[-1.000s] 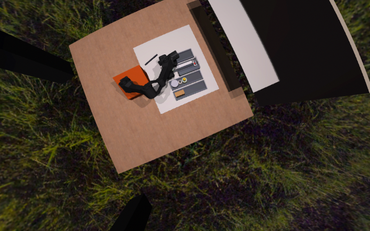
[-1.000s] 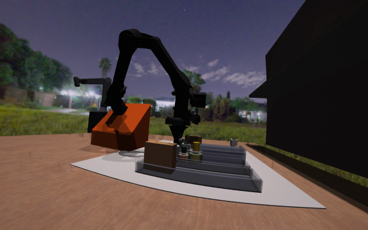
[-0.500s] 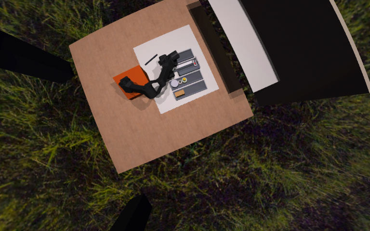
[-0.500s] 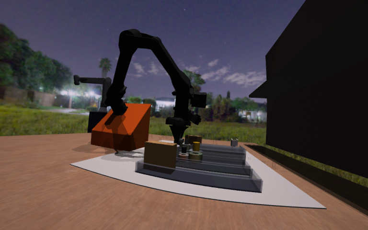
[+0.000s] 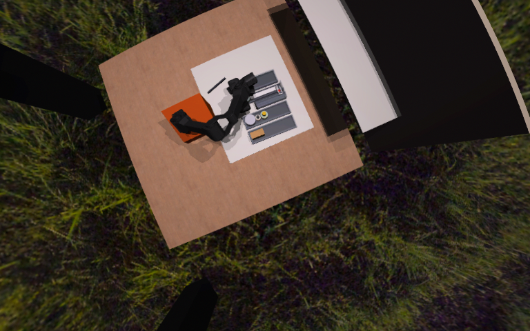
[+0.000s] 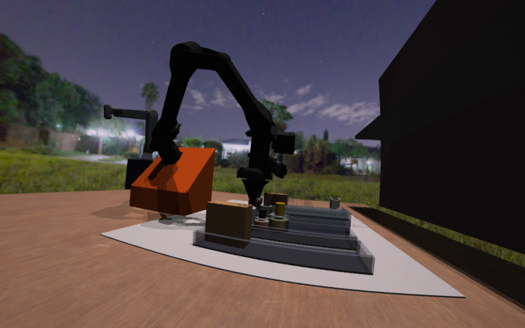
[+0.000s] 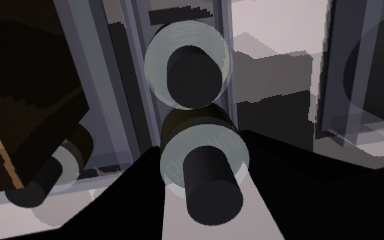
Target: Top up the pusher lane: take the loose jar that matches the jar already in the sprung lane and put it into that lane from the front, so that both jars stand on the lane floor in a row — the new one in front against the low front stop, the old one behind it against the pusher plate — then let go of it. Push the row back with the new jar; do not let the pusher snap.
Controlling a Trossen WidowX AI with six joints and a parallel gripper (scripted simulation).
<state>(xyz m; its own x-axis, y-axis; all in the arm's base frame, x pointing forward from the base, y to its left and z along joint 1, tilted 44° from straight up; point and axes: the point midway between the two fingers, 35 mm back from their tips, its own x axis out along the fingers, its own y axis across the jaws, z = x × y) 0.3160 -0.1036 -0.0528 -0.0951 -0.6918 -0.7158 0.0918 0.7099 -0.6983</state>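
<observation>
Now: the white mat 7 cm ahead of my gripper tip, 1 cm to the left of it and 5 cm below it. Also, from my gripper tip: sprung lane (14 cm ahead, 4 cm to the right, 3 cm below); pusher plate (14 cm ahead, 5 cm to the right).
</observation>
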